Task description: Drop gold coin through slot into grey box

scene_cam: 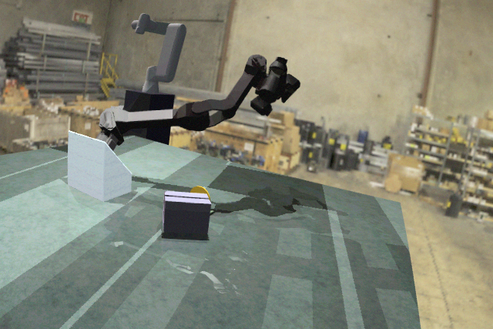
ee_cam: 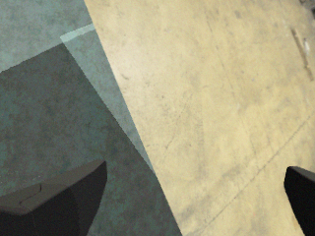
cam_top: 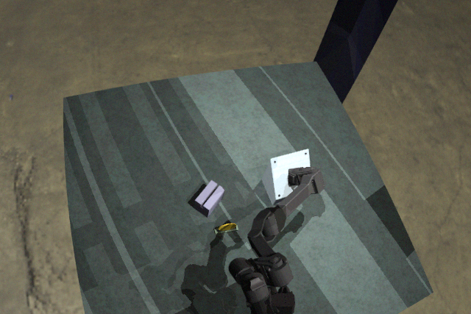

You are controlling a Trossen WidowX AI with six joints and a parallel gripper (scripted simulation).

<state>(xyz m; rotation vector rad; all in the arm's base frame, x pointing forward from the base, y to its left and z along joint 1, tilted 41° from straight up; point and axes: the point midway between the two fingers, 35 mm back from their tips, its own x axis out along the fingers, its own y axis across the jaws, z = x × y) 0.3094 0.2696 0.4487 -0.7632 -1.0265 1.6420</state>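
Now: the gold coin 400 mm to the right of my gripper tip, 230 mm below it and 10 mm behind it.
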